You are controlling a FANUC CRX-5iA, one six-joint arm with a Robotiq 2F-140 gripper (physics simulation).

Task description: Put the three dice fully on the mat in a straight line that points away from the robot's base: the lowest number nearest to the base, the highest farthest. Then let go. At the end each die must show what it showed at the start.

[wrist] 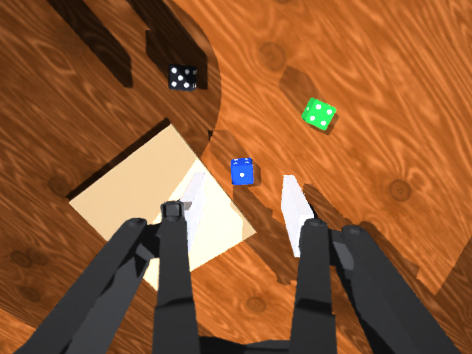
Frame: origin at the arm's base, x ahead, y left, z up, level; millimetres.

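Seen in the pictures: gripper, fingertip midpoint: (243, 189).
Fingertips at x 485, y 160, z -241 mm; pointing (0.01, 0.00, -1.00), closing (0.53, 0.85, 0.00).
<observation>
Offsets run from my fingertips to a thing's top centre. Level surfaces: height alone.
A blue die @(1 mm ahead, 2 mm right, 40 mm down) (242, 172) lies on the table close to the mat's right edge; the face turned most to the camera shows one pip. A green die @(12 mm back, 82 mm left, 40 mm down) (319, 114) lies at the upper right and shows four pips on top. A black die @(97 mm back, 4 mm right, 40 mm down) (182, 78) lies in shadow at the upper left and shows five pips on top. The pale square mat @(6 mm ahead, 101 mm right, 56 mm down) (135, 172) is at the left, partly hidden behind the left finger. My gripper (243, 189) is open and empty, above the table, with the blue die showing between its fingertips in the view.
The wooden table @(60 mm down) (350, 60) lies around the mat and the dice. Dark shadows of the arm and fingers fall across the upper left and the lower right of the table.
</observation>
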